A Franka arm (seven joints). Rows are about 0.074 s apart.
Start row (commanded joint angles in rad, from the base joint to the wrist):
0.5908, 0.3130, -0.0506, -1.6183, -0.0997, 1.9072, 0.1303
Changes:
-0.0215, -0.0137, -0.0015, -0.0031, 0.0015, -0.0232, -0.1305
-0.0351, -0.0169, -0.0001, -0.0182, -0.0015, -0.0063, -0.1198
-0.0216, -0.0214, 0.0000, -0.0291, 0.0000, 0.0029, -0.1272
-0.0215, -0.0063, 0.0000, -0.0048, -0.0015, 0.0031, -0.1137
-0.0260, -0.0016, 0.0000, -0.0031, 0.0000, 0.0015, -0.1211
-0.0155, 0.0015, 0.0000, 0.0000, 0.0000, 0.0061, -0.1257
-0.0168, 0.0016, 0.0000, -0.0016, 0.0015, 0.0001, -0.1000
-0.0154, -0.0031, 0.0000, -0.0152, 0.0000, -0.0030, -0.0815
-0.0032, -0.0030, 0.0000, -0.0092, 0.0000, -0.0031, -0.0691
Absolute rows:
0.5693, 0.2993, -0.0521, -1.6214, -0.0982, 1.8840, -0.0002
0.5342, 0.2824, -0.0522, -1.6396, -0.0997, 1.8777, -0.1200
0.5126, 0.2610, -0.0522, -1.6687, -0.0997, 1.8806, -0.2472
0.4911, 0.2547, -0.0522, -1.6735, -0.1012, 1.8837, -0.3609
0.4651, 0.2531, -0.0522, -1.6766, -0.1012, 1.8852, -0.4820
0.4496, 0.2546, -0.0522, -1.6766, -0.1012, 1.8913, -0.6077
0.4328, 0.2562, -0.0522, -1.6782, -0.0997, 1.8914, -0.7077
0.4174, 0.2531, -0.0522, -1.6934, -0.0997, 1.8884, -0.7892
0.4142, 0.2501, -0.0522, -1.7026, -0.0997, 1.8853, -0.8583

